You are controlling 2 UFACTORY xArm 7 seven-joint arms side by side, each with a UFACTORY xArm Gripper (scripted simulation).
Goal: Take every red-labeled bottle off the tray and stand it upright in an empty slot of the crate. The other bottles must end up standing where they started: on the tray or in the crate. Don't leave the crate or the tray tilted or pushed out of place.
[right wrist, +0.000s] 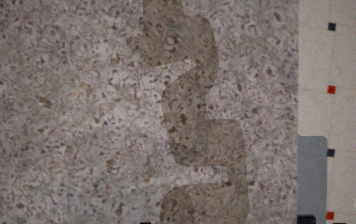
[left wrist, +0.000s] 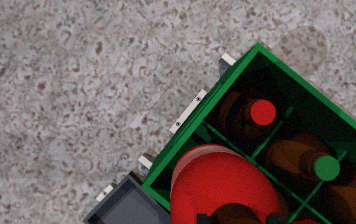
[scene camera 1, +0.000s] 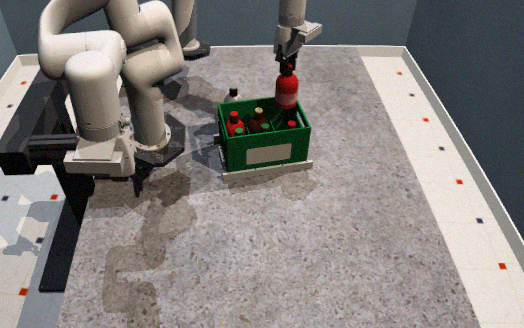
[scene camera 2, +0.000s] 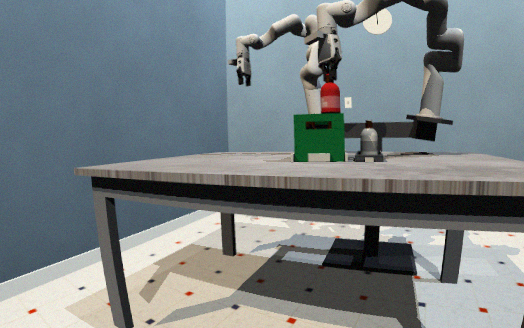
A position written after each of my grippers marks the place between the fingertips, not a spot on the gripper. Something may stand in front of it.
Observation:
In view: my left gripper [scene camera 1: 287, 71], a green crate [scene camera 2: 306, 141] and a red-labeled bottle [scene camera 1: 286, 90].
The green crate also shows in the left wrist view [left wrist: 310, 110]. My left gripper also shows in scene camera 2 [scene camera 2: 330, 80]. The right wrist view does not show the green crate: it is out of frame.

